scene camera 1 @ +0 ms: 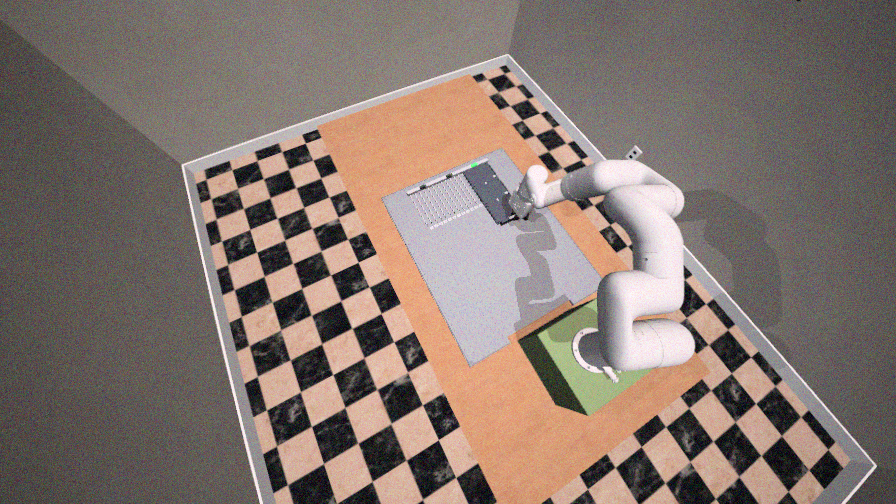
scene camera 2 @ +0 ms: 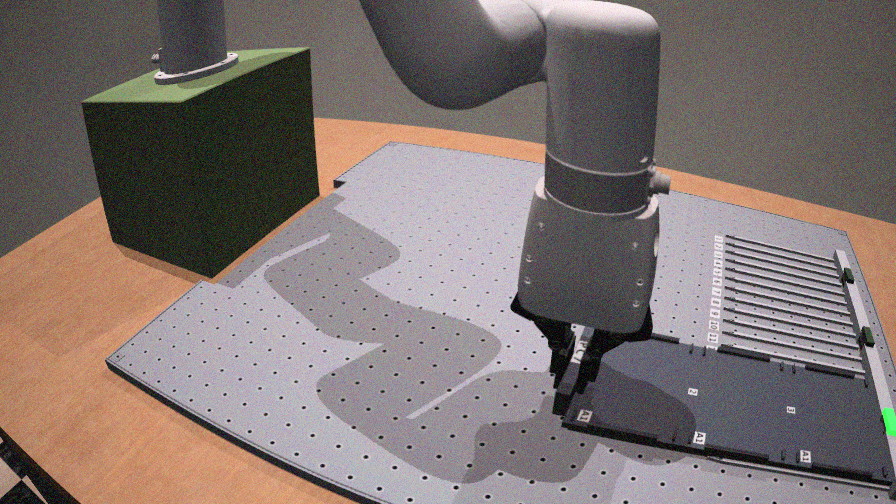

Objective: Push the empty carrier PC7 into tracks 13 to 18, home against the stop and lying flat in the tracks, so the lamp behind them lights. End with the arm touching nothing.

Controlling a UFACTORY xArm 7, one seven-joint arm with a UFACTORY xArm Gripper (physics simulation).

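Observation:
The dark carrier PC7 (scene camera 1: pixel 491 191) (scene camera 2: pixel 751 407) lies over the right end of the track field in scene camera 1. It looks flat, and its far end is at the stop bar (scene camera 1: pixel 436 181) (scene camera 2: pixel 877 374); the contact itself is too small to tell. The tracks under the carrier are hidden. The lamp (scene camera 1: pixel 474 164) (scene camera 2: pixel 889 421) behind it is lit green. My gripper (scene camera 1: pixel 515 215) (scene camera 2: pixel 572 381) is shut on the carrier's near end, beside the PC7 label, low over the plate.
Bare tracks (scene camera 1: pixel 444 200) (scene camera 2: pixel 783 248) with number labels up to 11 in view lie beside the carrier. Two dark, unlit lamps sit along the bar behind them. The perforated grey plate (scene camera 1: pixel 451 282) (scene camera 2: pixel 438 219) lies on the wooden table. The green base block (scene camera 1: pixel 557 369) (scene camera 2: pixel 206 175) carries the arm.

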